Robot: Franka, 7 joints.
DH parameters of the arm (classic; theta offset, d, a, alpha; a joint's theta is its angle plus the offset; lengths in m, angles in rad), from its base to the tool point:
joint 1: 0 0.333 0 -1.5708
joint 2: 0 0 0 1.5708
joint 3: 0 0.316 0.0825 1.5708
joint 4: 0 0 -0.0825 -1.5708
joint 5: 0 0.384 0 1.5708
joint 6: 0 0 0.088 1.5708
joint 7: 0 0.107 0 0
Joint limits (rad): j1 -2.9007..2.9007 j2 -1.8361..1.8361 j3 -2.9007..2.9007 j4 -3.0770..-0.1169 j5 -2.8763..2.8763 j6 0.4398..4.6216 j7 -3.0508..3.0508
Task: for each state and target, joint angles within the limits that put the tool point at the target. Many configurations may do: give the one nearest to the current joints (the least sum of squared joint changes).
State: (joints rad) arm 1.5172 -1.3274 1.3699 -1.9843 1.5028 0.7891 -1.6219
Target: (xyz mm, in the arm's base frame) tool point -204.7 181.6 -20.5
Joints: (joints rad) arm 0.8797 -1.8361 2.1533 -2.3430 1.4588 1.0136 -1.6219
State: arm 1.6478 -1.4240 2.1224 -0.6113 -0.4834 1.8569 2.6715
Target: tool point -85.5 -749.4 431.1
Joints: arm 1.9724 -1.2014 2.0768 -0.7045 -0.4612 1.4236 2.6715
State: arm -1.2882 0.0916 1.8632 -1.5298 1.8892 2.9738 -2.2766
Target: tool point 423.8 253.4 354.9
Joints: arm -1.2354 -0.0010 1.9164 -2.2966 2.0084 3.0444 -2.2766
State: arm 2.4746 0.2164 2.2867 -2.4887 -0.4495 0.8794 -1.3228
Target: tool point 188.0 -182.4 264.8
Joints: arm 2.9007 -0.0509 2.7313 -2.5692 -0.2214 1.0785 -1.3228
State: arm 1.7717 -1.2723 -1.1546 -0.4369 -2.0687 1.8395 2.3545
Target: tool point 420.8 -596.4 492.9
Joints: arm 2.1113 -1.2010 -1.0965 -0.1169 -1.9660 1.0532 2.3545
